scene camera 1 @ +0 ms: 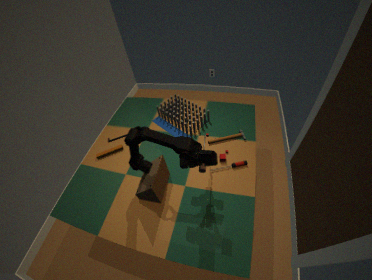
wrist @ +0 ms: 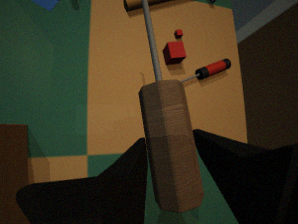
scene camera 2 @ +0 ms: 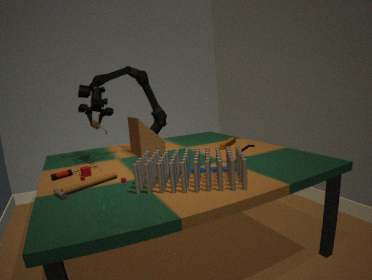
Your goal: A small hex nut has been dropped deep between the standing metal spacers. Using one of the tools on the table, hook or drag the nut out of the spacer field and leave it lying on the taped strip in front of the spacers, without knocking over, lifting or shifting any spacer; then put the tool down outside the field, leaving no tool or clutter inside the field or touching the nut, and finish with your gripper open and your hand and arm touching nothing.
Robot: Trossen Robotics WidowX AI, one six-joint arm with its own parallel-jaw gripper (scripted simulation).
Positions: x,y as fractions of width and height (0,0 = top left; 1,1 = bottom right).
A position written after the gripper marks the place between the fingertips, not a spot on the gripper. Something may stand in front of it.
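Note:
Gripper (wrist: 0.57,0.62) carrying a hook tool.

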